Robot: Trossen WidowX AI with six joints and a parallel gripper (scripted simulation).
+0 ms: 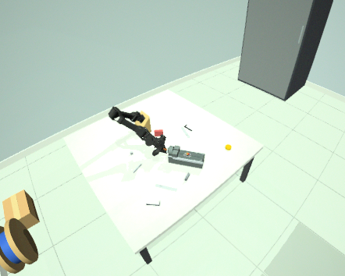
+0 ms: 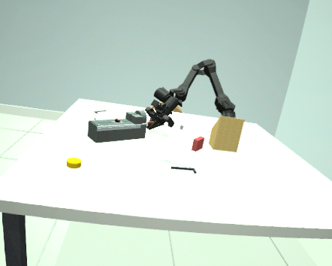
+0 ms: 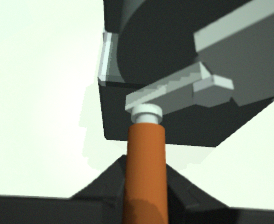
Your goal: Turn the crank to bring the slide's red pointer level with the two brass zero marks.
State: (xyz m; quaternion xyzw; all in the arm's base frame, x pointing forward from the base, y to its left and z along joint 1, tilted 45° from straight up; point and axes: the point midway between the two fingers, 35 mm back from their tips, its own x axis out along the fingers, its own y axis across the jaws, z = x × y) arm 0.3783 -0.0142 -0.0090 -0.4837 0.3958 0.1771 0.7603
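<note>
The orange crank handle is 10 mm behind my gripper tip, 10 mm to the right of it and 30 mm above it. Also, from my gripper tip: yellow disc: 210 mm ahead, 450 mm to the left, 30 mm below; then black hex key: 200 mm behind, 330 mm to the left, 30 mm below; then red pointer: 140 mm ahead, 100 mm to the left, 40 mm above.
</note>
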